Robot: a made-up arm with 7 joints.
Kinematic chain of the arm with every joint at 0, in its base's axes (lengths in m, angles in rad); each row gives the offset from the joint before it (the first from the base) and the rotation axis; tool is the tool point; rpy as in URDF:
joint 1: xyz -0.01 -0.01 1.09 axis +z
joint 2: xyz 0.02 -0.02 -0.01 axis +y
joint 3: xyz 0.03 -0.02 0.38 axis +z
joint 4: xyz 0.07 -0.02 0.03 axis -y
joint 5: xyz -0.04 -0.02 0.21 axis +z
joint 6: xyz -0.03 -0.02 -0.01 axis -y
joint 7: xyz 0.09 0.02 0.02 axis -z
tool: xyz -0.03 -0.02 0 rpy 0.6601 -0.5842 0.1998
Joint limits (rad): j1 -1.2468..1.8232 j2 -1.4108..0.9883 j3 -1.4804..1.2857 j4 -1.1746..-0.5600 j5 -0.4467..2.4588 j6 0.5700..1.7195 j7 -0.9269..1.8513
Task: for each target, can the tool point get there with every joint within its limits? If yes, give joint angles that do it. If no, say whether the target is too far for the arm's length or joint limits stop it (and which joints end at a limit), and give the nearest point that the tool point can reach.
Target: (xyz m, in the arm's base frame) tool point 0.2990 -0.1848 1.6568
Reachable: yes | joints 0.4723 0.2023 -1.2007 -0.8837 2.0994 1.1790 0.8437
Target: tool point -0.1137 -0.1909 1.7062
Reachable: yes | joints 1.3984 -0.7484 0.5187 -1.0123 1.0100 0.8381 1.6074
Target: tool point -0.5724 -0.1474 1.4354
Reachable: yes | joints -0.2797 -1.0757 -1.0324 -0.8263 0.8732 1.5987 -0.2703
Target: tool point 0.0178 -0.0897 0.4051
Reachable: no: joint limits stop it (at a limit: joint 2, joint 4, joint 5, joint 6, joint 7) | nearest point 0.2000 -0.6119 1.0348 | short by 0.838 m
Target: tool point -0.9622 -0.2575 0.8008
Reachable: no: too far | nearest point -0.6853 -0.1855 1.1240 | short by 0.432 m
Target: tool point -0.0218 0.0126 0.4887
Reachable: no: joint limits stop it (at a limit: joint 1, joint 2, joint 4, joint 5, joint 6) | nearest point -0.1618 0.6045 1.0394 | short by 0.821 m
